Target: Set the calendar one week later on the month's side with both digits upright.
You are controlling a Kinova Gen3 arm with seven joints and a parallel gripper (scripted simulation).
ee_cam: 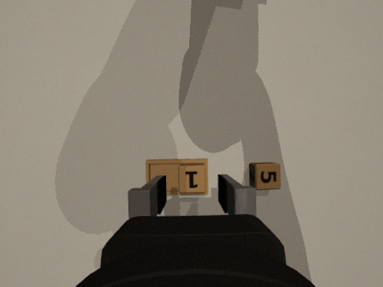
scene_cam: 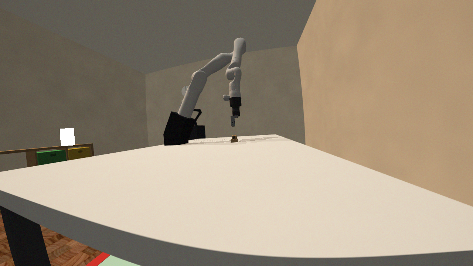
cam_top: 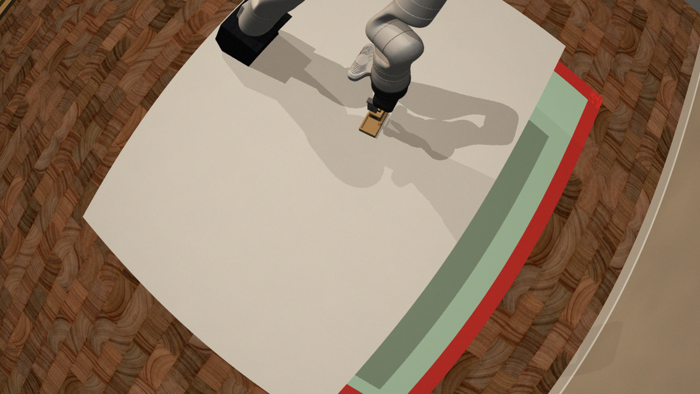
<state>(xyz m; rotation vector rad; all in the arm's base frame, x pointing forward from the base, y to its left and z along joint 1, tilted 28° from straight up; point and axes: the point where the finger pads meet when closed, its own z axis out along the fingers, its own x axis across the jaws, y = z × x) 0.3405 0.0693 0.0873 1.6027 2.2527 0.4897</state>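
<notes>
Right now the wooden tray is 1 cm ahead of my hand, 2 cm to the right of it and 11 cm below it.
</notes>
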